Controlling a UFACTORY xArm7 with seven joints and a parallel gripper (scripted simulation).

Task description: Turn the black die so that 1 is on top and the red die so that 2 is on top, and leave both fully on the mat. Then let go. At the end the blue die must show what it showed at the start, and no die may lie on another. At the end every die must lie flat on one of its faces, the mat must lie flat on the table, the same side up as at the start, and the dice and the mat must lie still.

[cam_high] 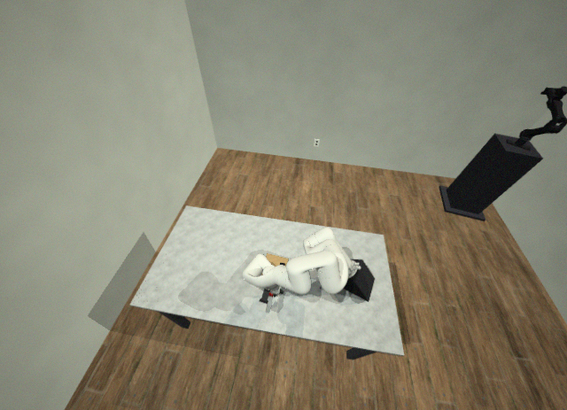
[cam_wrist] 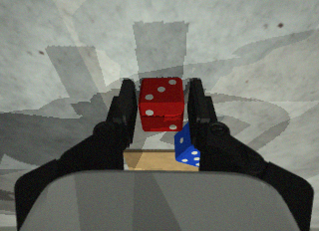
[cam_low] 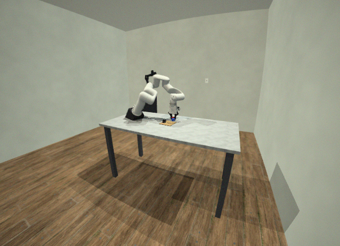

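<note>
Now: hand 1 cm above the red die. Round my hand: black die (1 cm behind, 17 cm to the right); then blue die (3 cm ahead, 5 cm to the right, 1 cm below); then tan mat (3 cm ahead, 16 cm to the right, 2 cm below).
</note>
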